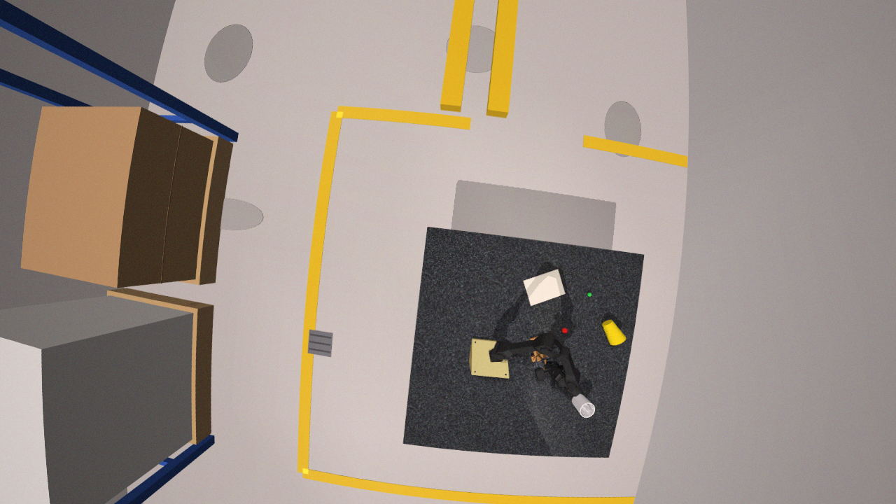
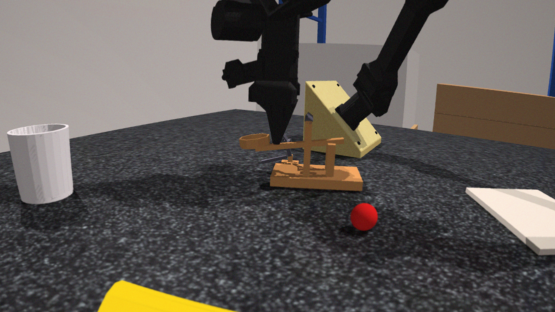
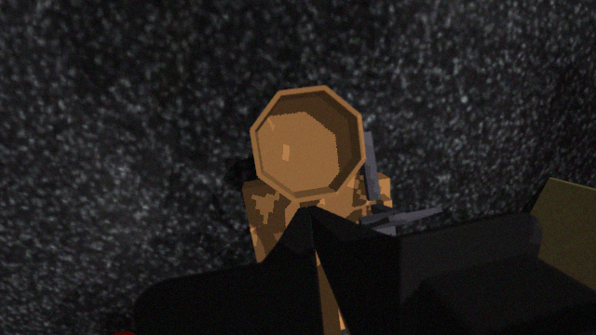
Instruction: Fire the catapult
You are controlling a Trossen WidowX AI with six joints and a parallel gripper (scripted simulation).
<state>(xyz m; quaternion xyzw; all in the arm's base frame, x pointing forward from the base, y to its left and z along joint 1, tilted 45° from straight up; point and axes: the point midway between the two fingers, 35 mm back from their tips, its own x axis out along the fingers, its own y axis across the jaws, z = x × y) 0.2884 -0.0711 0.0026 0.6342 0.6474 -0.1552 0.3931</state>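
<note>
Right now my gripper tip is 2 cm past the catapult, 2 cm to the right of it and 1 cm above it. Round my gripper tip: white flat slab 1 cm behind, 41 cm to the left, 6 cm below; white mug 24 cm ahead, 27 cm to the right, 3 cm below; red ball 12 cm ahead, 16 cm to the left, 4 cm below.
</note>
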